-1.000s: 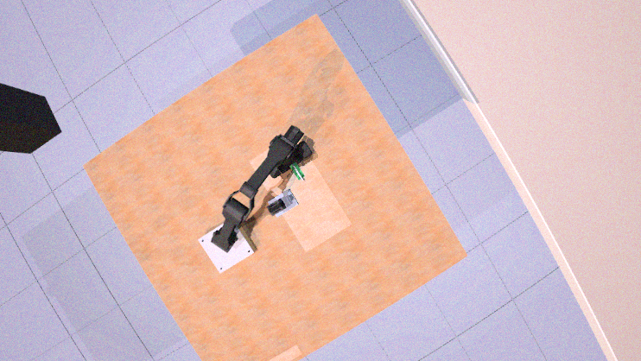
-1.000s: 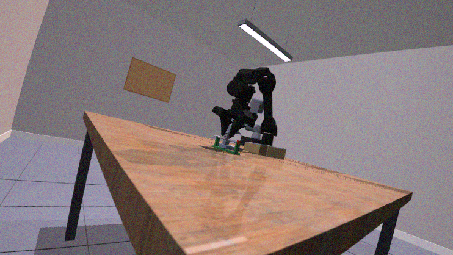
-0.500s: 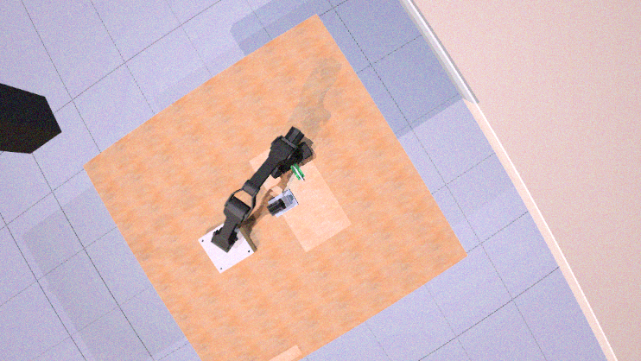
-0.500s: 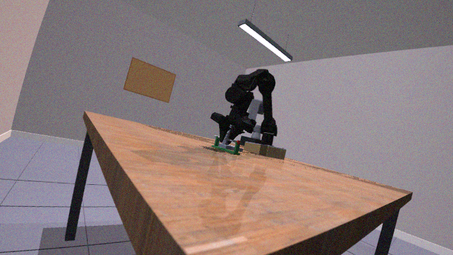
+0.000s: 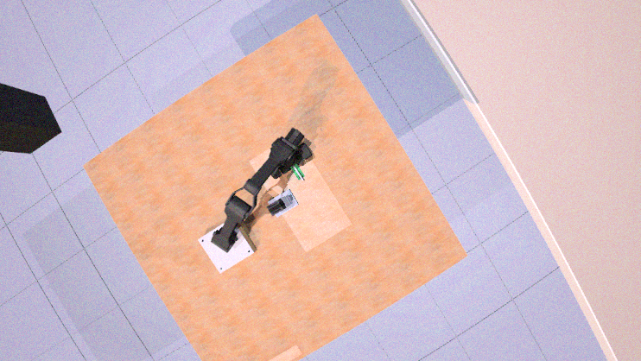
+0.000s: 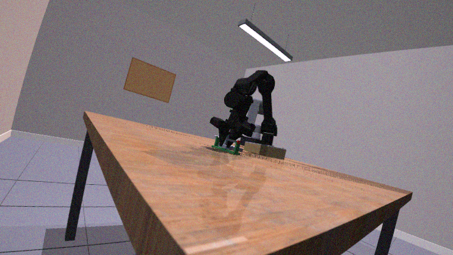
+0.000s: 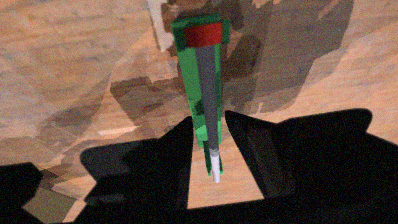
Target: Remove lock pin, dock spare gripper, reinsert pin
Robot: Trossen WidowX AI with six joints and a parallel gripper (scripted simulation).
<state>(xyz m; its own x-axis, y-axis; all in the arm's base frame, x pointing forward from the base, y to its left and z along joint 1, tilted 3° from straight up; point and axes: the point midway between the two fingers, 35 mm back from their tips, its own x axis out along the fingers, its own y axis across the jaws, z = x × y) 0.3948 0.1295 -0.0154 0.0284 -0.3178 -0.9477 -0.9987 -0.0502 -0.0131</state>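
My gripper tip is 1 cm to the right of the green pin cradle and 1 cm below it. Round my gripper tip: spare gripper (12 cm behind, 11 cm to the right, 11 cm above); then socket (12 cm behind, 11 cm to the right, 4 cm above).
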